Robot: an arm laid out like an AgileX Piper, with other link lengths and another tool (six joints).
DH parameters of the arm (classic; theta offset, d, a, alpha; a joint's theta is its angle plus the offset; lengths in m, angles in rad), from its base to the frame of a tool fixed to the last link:
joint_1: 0 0.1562 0 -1.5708
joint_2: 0.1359 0 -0.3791 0
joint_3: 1.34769 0 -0.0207 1.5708
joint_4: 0 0.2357 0 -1.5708
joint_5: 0 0 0 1.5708
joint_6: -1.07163 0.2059 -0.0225 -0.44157
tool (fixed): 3.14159 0.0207 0 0
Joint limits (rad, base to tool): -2.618..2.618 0..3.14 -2.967..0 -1.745..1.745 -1.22..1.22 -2.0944..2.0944
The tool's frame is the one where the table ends.
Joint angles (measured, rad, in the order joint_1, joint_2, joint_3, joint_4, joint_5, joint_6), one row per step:
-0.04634, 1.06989, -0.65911, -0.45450, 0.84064, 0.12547
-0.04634, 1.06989, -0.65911, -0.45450, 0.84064, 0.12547
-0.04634, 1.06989, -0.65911, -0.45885, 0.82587, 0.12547
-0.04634, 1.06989, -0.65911, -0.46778, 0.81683, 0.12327
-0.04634, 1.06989, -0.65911, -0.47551, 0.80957, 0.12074
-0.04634, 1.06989, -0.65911, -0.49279, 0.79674, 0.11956
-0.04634, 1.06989, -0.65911, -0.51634, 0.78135, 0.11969
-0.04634, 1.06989, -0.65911, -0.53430, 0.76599, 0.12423
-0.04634, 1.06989, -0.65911, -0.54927, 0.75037, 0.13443
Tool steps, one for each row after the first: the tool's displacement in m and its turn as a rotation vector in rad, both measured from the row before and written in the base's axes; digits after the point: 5 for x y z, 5 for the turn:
0.00000, 0.00000, 0.00000, 0.00000, 0.00000, 0.00000
0.00301, 0.00020, 0.00140, -0.00267, -0.01315, 0.00756
0.00184, -0.00083, 0.00115, -0.00848, -0.00698, 0.00851
0.00146, -0.00073, 0.00096, -0.00766, -0.00528, 0.00769
0.00268, -0.00177, 0.00193, -0.01551, -0.01025, 0.01213
0.00326, -0.00241, 0.00253, -0.02051, -0.01258, 0.01444
0.00327, -0.00145, 0.00234, -0.01305, -0.01429, 0.00938
0.00338, -0.00088, 0.00231, -0.00730, -0.01668, 0.00434

